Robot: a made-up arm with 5 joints.
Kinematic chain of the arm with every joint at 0, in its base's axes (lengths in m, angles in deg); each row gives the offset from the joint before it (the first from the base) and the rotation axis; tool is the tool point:
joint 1: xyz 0 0 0.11 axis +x
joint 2: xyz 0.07 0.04 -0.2 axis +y
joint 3: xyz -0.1 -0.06 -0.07 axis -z
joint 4: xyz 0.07 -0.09 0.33 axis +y
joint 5: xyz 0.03 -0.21 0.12 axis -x
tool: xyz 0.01 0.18 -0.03
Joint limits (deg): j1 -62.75..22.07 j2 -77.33..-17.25 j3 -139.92..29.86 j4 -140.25..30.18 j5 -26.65..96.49
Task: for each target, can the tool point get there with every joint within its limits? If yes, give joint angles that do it. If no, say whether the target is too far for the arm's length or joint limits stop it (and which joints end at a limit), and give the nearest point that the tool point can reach.
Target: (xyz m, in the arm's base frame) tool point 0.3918 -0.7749 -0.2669
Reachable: no: joint limits stop it (at a limit: joint 1, joint 2, joint 5) | nearest point 0.0780 -0.3310 0.0042 | short by 0.608 m
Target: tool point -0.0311 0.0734 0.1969
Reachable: yes | joints -19.29 -43.44 -75.56 -79.57 52.61
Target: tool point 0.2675 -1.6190 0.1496
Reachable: no: too far | nearest point -0.1629 -0.5107 0.1225 | short by 1.189 m
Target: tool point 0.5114 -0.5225 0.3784
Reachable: no: joint limits stop it (at a limit: joint 2, joint 5) | nearest point 0.1769 -0.2472 0.2370 | short by 0.456 m
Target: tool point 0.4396 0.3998 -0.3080
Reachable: no: joint limits stop it (at a limit: joint 1, joint 2, joint 5) | nearest point 0.1504 0.1944 -0.0703 | short by 0.427 m
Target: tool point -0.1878 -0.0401 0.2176
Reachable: yes | joints 2.98 -44.45 -56.09 -19.61 -14.47
